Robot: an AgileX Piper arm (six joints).
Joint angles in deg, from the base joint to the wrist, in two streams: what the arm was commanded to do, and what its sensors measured. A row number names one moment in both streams.
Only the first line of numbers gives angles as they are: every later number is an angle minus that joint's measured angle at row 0.
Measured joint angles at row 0:
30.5 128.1 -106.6 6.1 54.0 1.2
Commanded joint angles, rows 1 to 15:
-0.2 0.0 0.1 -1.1 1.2 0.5
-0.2 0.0 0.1 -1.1 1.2 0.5
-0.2 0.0 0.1 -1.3 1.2 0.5
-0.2 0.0 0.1 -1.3 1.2 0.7
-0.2 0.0 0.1 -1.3 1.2 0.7
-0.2 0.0 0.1 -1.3 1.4 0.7
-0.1 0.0 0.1 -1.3 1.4 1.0
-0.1 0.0 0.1 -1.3 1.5 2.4
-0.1 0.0 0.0 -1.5 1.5 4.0
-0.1 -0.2 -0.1 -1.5 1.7 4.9
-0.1 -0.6 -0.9 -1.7 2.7 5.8
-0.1 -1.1 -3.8 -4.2 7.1 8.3
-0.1 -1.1 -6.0 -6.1 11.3 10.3
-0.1 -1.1 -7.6 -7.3 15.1 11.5
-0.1 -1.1 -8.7 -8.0 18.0 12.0
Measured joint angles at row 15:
0.0 -0.7 -6.5 -5.8 11.5 9.9
